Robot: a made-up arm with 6 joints.
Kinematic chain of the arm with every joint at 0, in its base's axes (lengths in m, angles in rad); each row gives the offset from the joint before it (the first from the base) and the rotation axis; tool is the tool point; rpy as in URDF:
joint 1: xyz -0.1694 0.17 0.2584 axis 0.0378 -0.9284 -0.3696
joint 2: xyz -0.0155 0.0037 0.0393 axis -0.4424 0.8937 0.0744
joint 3: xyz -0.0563 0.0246 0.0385 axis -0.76 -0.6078 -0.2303
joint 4: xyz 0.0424 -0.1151 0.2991 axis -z
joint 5: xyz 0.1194 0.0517 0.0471 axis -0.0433 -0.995 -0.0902
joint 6: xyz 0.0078 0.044 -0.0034 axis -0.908 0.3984 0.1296
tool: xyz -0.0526 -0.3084 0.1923 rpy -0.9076 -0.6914 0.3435
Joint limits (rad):
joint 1: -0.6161..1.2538
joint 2: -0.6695..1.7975
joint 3: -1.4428..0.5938
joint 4: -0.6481..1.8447
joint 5: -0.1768..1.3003
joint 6: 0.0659..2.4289
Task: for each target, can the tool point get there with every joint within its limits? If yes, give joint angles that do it. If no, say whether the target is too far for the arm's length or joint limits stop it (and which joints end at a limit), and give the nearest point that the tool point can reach.
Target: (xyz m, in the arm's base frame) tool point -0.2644 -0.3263 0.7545
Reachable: yes | joints 0.3082 -0.0216 -0.6213 1.5368 -0.0516 0.4012
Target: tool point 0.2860 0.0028 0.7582
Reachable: yes | joints -0.0642 -0.4596 -1.0095 0.4200 0.5928 2.0227
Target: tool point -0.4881 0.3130 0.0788
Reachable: no: joint limits stop it (at a limit: joint 1, joint 2, joint 5, joint 6) | nearest point -0.5564 0.3365 0.0556 | short by 0.076 m
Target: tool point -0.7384 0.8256 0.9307
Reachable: no: too far | nearest point -0.6140 0.6391 0.7738 | short by 0.274 m
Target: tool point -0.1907 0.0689 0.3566
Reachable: no: joint limits stop it (at a limit: joint 1, joint 3, joint 4, joint 5, joint 6) | nearest point -0.1625 -0.0694 0.4904 | short by 0.194 m
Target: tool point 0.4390 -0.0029 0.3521
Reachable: yes | joints -0.1843 0.8228 -1.1008 -0.1738 0.8887 1.2940
